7 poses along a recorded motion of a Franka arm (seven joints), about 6.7 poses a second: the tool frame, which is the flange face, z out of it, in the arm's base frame.
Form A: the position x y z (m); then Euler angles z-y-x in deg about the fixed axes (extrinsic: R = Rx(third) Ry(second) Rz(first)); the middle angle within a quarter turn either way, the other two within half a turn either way.
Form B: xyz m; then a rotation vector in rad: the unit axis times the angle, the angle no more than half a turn. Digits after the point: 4 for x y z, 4 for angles.
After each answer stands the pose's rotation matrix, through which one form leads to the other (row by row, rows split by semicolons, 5 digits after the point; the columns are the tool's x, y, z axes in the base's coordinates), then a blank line. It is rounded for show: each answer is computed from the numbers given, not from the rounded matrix.
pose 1, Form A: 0.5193 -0.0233 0.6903 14.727 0.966 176.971
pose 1, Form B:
0.5193 -0.0233 0.6903 3.0657 -0.3955 0.0363
0.96701 -0.25418 0.01686; -0.25300 -0.96602 -0.05283; 0.02972 0.04683 -0.99846

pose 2, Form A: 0.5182 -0.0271 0.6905 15.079 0.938 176.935
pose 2, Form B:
0.5182 -0.0271 0.6905 3.0639 -0.4048 0.0359
0.96544 -0.26012 0.01637; -0.25893 -0.96441 -0.05346; 0.02969 0.04738 -0.99844

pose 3, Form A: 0.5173 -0.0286 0.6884 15.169 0.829 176.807
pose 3, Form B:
0.5173 -0.0286 0.6884 3.0611 -0.4070 0.0335
0.96506 -0.26164 0.01447; -0.26048 -0.96387 -0.05569; 0.02852 0.04998 -0.99834

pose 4, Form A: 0.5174 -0.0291 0.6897 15.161 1.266 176.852
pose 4, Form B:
0.5174 -0.0291 0.6897 3.0628 -0.4067 0.0450
0.96496 -0.26147 0.02209; -0.25997 -0.96406 -0.05490; 0.03566 0.04723 -0.99825

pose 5, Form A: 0.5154 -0.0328 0.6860 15.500 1.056 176.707
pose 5, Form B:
0.5154 -0.0328 0.6860 3.0588 -0.4155 0.0402
0.96347 -0.26719 0.01843; -0.26578 -0.96232 -0.05743; 0.03308 0.05044 -0.99818

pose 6, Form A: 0.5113 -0.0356 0.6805 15.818 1.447 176.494
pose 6, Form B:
0.5113 -0.0356 0.6805 3.0549 -0.4232 0.0516
0.96183 -0.27250 0.02525; -0.27059 -0.96075 -0.06113; 0.04092 0.05197 -0.99781

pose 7, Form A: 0.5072 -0.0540 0.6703 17.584 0.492 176.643
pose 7, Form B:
0.5072 -0.0540 0.6703 3.0487 -0.4711 0.0269
0.95324 -0.30209 0.00859; -0.30111 -0.95179 -0.05856; 0.02586 0.05323 -0.99825

